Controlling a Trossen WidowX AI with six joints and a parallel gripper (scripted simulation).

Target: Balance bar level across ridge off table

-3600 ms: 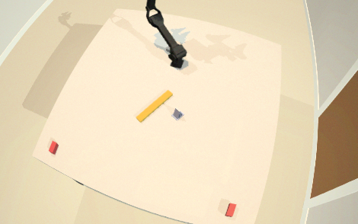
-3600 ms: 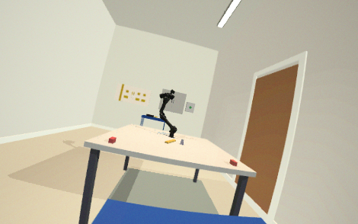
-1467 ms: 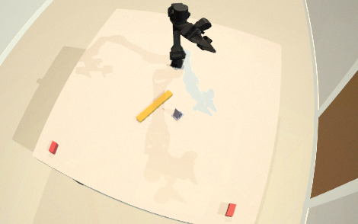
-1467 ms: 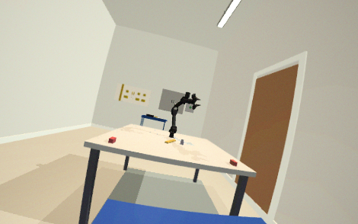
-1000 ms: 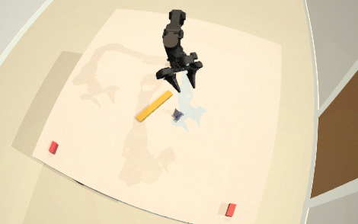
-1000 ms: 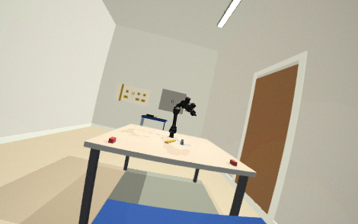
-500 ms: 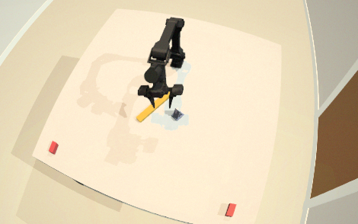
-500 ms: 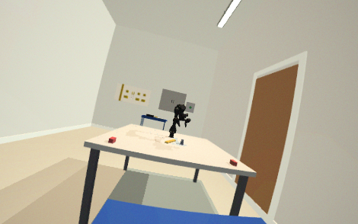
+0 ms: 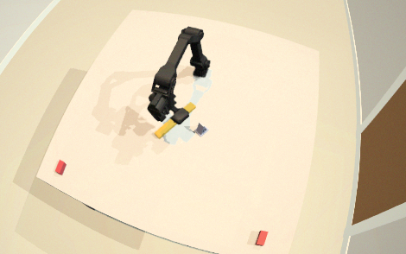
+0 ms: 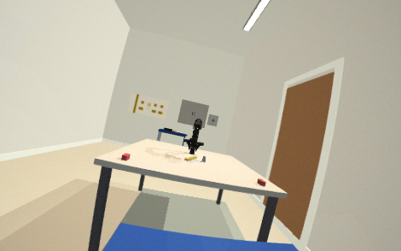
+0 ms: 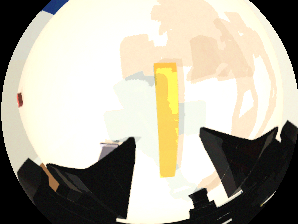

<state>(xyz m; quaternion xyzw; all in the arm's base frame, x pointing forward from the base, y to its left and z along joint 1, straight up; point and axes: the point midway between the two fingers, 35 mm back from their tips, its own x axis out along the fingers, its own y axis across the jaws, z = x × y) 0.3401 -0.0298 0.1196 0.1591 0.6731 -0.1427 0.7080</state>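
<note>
Right now the bar is 80 mm below my gripper tip, 30 mm behind it and 10 mm to the left of it.
</note>
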